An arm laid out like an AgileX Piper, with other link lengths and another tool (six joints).
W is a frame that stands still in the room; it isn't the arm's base.
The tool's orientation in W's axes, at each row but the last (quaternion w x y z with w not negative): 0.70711, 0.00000, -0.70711, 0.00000; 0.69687, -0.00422, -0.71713, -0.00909; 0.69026, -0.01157, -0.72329, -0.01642; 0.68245, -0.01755, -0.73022, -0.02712
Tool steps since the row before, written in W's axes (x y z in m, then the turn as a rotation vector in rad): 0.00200, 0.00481, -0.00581, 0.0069, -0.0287, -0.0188; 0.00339, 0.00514, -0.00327, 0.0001, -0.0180, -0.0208; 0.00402, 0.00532, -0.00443, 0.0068, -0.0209, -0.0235; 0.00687, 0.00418, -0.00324, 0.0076, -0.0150, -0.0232
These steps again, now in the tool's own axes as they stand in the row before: -0.00581, 0.00481, -0.00200, -0.0188, -0.0287, -0.0069; -0.00340, 0.00518, -0.00320, -0.0207, -0.0181, 0.0002; -0.00464, 0.00544, -0.00359, -0.0237, -0.0208, -0.0065; -0.00375, 0.00455, -0.00636, -0.0235, -0.0149, -0.0070
